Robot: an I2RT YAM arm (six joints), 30 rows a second.
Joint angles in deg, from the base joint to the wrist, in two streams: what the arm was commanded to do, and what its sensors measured. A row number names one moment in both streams.
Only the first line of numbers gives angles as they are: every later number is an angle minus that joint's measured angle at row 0.
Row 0, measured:
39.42, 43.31, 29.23, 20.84, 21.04, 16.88
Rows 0 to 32, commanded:
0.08, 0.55, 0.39, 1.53, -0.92, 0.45
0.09, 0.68, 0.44, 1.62, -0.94, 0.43
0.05, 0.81, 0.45, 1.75, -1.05, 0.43
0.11, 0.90, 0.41, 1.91, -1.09, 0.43
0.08, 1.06, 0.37, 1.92, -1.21, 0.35
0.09, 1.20, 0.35, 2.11, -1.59, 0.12
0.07, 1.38, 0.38, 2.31, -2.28, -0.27
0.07, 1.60, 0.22, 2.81, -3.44, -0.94
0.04, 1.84, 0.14, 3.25, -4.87, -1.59
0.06, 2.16, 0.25, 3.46, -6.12, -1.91
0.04, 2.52, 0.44, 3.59, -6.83, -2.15
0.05, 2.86, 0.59, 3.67, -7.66, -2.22
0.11, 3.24, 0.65, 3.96, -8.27, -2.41
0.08, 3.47, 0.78, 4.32, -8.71, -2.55
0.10, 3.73, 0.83, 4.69, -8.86, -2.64
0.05, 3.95, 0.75, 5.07, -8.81, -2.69
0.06, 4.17, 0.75, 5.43, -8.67, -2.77
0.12, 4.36, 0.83, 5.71, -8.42, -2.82
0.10, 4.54, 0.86, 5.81, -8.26, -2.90
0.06, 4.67, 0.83, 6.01, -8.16, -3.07
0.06, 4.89, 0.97, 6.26, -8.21, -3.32
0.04, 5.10, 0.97, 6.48, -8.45, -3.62
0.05, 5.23, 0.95, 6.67, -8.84, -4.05
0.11, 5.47, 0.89, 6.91, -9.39, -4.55
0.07, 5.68, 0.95, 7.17, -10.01, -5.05
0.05, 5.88, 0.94, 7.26, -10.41, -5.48
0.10, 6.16, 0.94, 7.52, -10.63, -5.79
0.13, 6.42, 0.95, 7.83, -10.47, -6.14
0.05, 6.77, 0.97, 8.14, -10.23, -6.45
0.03, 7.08, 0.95, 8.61, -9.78, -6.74
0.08, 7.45, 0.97, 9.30, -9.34, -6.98
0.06, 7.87, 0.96, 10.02, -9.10, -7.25
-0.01, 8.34, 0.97, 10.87, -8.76, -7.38
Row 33, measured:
0.00, 7.50, 0.55, 6.25, -9.29, -5.79
